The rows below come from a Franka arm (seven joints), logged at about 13 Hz.
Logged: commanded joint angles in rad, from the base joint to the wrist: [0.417, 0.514, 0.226, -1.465, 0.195, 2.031, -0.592]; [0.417, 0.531, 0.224, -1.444, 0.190, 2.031, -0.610]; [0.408, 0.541, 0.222, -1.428, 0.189, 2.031, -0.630]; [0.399, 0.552, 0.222, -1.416, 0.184, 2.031, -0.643]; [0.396, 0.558, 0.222, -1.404, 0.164, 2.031, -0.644]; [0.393, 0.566, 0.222, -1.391, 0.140, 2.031, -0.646]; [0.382, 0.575, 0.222, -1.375, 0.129, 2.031, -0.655]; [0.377, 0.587, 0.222, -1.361, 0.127, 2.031, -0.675]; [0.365, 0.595, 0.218, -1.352, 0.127, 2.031, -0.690]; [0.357, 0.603, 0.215, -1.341, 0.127, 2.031, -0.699]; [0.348, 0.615, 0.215, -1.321, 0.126, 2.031, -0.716]
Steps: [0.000, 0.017, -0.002, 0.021, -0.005, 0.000, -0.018]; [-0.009, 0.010, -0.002, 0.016, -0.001, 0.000, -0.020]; [-0.009, 0.011, 0.000, 0.012, -0.005, 0.000, -0.013]; [-0.003, 0.006, 0.000, 0.012, -0.020, 0.000, -0.001]; [-0.003, 0.008, 0.000, 0.013, -0.024, 0.000, -0.002]; [-0.011, 0.009, 0.000, 0.016, -0.011, 0.000, -0.009]; [-0.005, 0.012, 0.000, 0.014, -0.002, 0.000, -0.020]; [-0.012, 0.008, -0.004, 0.009, 0.000, 0.000, -0.015]; [-0.008, 0.008, -0.003, 0.011, 0.000, 0.000, -0.009]; [-0.009, 0.012, 0.000, 0.020, -0.001, 0.000, -0.017]
